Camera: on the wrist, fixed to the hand. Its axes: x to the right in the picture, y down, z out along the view.
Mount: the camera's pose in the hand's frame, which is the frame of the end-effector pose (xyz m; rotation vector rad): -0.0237 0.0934 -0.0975 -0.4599 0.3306 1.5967
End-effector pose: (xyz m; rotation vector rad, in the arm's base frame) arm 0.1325 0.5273 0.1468 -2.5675 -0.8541 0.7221
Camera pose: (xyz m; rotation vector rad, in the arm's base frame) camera 0.2135 0.4262 0.1916 2.4569 -1.1480 -0.2642
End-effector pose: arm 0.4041 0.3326 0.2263 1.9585 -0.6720 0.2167
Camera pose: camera 0.3470 0.3948 0.3343 0.5493 -1.7151 1.1688
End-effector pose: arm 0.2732 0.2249 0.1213 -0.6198 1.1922 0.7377
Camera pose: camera 0.1379 0.2041 0.1146 -0.0002 1.7466 2.3531
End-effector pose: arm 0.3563 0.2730 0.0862 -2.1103 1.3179 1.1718
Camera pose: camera 0.3136 0.1740 0.1709 0.6794 -2.0000 -1.0166
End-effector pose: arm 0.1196 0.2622 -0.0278 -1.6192 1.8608 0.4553
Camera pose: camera 0.0079 0.2367 0.0474 -0.0090 -2.6253 -1.1183
